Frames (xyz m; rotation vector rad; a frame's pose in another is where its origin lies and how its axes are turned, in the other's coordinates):
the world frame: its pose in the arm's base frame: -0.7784 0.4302 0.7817 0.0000 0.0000 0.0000
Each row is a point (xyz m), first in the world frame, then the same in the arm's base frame.
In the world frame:
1: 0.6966 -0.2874 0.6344
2: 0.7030 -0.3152 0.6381
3: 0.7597 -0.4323 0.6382
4: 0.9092 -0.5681 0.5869
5: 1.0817 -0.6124 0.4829
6: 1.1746 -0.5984 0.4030
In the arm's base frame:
1: -0.0818 0.1428 1.4161
2: -0.0754 0.1150 1.4198
3: -0.0187 -0.0021 1.4199
4: 0.1308 -0.1379 1.3686
5: 0.3033 -0.1822 1.2646
6: 0.3962 -0.1682 1.1847

